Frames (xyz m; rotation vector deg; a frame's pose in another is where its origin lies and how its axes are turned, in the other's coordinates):
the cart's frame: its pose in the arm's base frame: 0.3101 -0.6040 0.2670 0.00 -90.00 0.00
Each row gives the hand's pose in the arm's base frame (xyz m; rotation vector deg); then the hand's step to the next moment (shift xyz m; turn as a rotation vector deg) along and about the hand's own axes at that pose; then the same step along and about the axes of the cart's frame.
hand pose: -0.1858 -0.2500 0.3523 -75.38 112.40 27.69
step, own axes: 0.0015 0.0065 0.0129 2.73 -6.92 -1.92
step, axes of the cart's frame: -0.0103 0.0101 0.0017 -0.16 -5.83 -5.00
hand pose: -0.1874 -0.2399 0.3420 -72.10 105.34 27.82
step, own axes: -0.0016 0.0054 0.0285 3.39 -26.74 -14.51
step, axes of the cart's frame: -0.0159 0.0232 -0.0073 9.25 -23.42 -17.41
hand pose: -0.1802 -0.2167 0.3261 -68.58 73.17 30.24
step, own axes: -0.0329 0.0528 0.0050 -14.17 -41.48 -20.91
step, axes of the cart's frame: 0.0092 0.0330 0.0522 31.84 -29.19 -22.20
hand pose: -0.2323 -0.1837 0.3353 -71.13 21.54 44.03
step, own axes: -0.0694 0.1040 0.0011 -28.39 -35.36 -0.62
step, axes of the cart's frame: -0.0282 -0.0083 0.1215 42.89 -13.85 -5.05
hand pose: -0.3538 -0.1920 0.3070 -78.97 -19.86 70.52
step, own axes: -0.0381 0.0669 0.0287 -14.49 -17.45 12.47
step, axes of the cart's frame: -0.0328 -0.0323 0.0680 24.63 -0.31 7.94
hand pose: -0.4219 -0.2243 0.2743 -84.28 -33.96 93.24
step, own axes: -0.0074 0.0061 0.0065 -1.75 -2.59 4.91
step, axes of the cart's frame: 0.0006 -0.0081 0.0082 4.04 0.86 4.10
